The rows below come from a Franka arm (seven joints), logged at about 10 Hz.
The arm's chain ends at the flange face. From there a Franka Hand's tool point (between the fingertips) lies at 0.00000 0.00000 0.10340 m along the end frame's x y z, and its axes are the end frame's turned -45 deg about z.
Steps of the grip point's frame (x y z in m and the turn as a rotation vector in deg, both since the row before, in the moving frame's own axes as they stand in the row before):
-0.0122 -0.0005 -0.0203 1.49 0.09 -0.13
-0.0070 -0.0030 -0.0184 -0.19 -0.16 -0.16
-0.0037 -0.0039 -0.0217 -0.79 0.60 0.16
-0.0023 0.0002 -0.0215 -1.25 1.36 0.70
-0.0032 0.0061 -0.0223 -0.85 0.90 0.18
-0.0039 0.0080 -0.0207 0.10 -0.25 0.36
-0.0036 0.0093 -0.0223 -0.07 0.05 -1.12
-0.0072 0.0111 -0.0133 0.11 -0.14 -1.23
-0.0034 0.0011 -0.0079 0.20 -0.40 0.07
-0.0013 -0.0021 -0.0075 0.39 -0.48 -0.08
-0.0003 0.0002 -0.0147 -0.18 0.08 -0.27
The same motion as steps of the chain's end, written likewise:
-0.0072 0.0103 -0.0203 1.12 -0.99 -0.13
-0.0071 0.0024 -0.0184 -0.25 0.02 -0.16
-0.0071 -0.0004 -0.0217 -0.13 0.98 0.16
-0.0048 0.0019 -0.0214 0.08 1.85 0.70
-0.0002 0.0066 -0.0223 0.04 1.24 0.18
0.0033 0.0082 -0.0207 -0.11 -0.25 0.36
0.0039 0.0091 -0.0223 -0.01 0.08 -1.12
0.0031 0.0129 -0.0133 -0.02 -0.18 -1.23
-0.0009 0.0029 -0.0079 -0.14 -0.42 0.07
-0.0013 -0.0007 -0.0075 -0.06 -0.62 -0.08
-0.0004 0.0002 -0.0147 -0.07 0.18 -0.27

